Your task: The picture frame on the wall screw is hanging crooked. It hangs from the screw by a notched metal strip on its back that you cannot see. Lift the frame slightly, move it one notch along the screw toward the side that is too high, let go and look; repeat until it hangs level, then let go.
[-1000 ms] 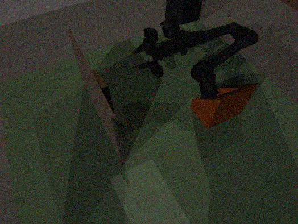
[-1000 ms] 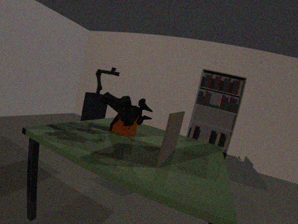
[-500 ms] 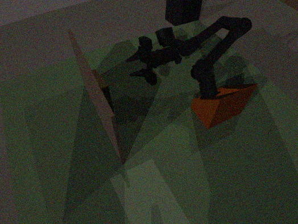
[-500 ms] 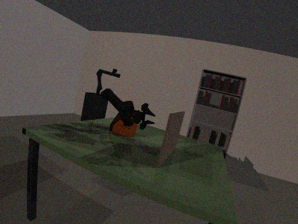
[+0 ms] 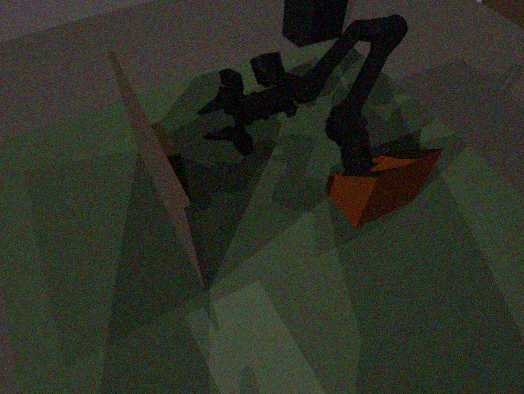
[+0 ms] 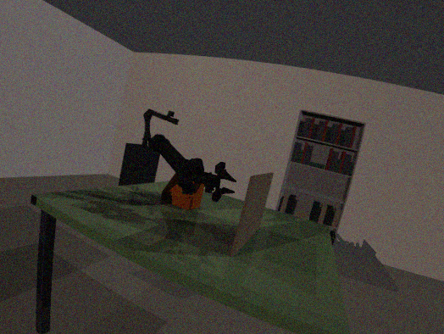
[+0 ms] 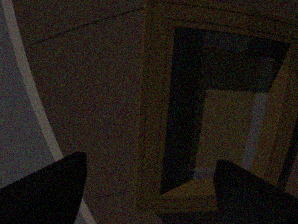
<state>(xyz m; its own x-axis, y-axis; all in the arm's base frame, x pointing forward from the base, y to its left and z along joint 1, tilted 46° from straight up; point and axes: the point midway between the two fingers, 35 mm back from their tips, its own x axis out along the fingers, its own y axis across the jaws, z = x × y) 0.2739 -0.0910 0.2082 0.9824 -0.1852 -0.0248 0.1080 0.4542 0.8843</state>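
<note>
Now: gripper tip 100 mm short of the picture frame, 10 mm to the right of it and 50 mm above it. Also, from my gripper tip: wall panel 110 mm ahead, 70 mm below.
</note>
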